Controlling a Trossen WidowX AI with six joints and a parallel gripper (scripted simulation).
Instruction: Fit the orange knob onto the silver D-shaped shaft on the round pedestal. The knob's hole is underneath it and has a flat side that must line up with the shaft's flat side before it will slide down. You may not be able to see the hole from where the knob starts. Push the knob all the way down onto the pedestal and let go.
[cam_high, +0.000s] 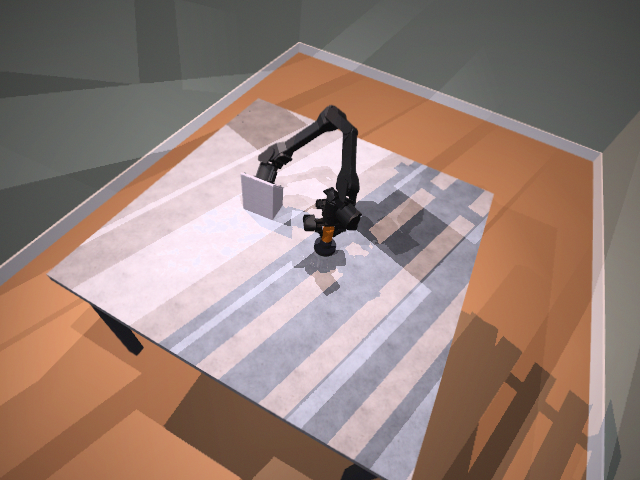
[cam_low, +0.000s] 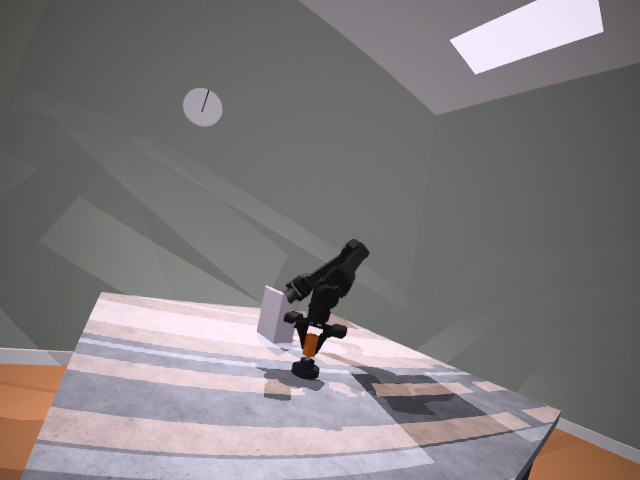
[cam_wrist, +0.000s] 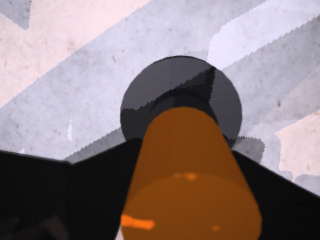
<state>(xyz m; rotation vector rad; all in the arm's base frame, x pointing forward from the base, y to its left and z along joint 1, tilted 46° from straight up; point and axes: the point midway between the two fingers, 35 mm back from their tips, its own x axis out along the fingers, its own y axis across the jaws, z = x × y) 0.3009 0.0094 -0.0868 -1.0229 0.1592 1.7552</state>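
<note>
Now: the orange knob 30 mm above my gripper tip. The rest, counted from my gripper tip: round pedestal 40 mm below.
</note>
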